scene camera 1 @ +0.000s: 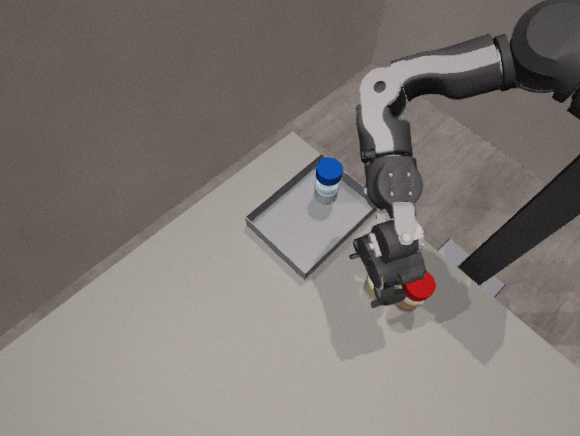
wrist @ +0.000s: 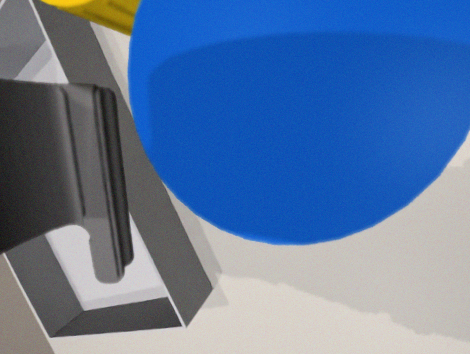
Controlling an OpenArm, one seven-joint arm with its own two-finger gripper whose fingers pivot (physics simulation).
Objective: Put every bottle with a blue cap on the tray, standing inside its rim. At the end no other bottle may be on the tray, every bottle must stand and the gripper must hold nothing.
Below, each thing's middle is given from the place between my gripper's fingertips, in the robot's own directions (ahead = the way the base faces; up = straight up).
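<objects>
Red-capped bottle (scene camera 1: 418, 291): my hand 4 cm above it, 5 cm past it, 7 cm to the right of it. From my hand: blue-capped bottle (scene camera 1: 329, 170), 22 cm to the right, 10 cm behind, 3 cm below; grey tray (scene camera 1: 304, 233), 20 cm to the right, 4 cm behind, 7 cm below.
</objects>
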